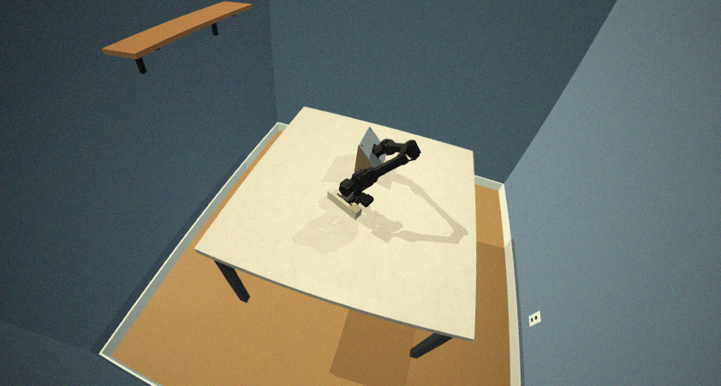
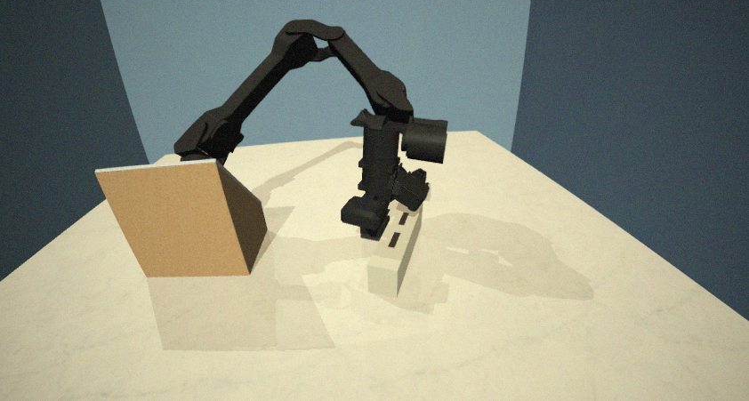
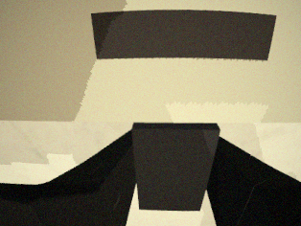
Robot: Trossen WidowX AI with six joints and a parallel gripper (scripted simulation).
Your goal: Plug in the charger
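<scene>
My gripper tip is now 1 cm to the left of the black charger, 1 cm below it and 1 cm short of it.
</scene>
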